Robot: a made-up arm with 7 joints.
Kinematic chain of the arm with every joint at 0, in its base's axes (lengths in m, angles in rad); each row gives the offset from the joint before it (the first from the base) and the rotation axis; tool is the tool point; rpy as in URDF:
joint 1: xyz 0 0 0.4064 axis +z
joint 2: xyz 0 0 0 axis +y
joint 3: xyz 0 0 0.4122 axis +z
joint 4: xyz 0.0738 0 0 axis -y
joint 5: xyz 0.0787 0 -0.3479 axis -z
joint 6: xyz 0 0 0 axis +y
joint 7: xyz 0.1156 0 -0.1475 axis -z
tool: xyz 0 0 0 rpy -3.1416 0 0
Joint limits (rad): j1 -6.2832..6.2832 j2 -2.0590..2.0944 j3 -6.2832..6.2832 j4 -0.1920..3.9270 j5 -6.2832..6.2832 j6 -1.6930..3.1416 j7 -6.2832..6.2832
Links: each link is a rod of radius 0.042 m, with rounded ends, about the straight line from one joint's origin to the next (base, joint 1, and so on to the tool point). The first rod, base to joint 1, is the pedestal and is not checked.
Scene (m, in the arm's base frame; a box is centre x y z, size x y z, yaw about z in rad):
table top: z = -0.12
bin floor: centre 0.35 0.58 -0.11 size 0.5 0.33 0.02 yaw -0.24
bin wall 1: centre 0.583 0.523 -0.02 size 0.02 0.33 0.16 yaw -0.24
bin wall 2: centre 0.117 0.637 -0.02 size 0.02 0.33 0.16 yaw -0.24
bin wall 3: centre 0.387 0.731 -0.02 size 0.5 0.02 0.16 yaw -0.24
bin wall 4: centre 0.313 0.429 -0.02 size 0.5 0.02 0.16 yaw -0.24
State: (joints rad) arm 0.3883 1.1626 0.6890 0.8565 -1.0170 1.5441 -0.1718
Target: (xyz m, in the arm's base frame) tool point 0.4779 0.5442 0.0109
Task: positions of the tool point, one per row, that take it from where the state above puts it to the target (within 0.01 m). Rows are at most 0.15 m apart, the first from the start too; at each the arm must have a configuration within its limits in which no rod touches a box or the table.
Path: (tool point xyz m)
1: 0.1625 0.3323 0.1350
2: 0.1371 0.3934 0.2112
3: 0.0928 0.4378 0.2992
4: 0.1523 0.4963 0.2607
5: 0.2251 0.5385 0.2062
6: 0.3069 0.5605 0.1404
7: 0.3926 0.5612 0.0718
8: 0.4779 0.5442 0.0109

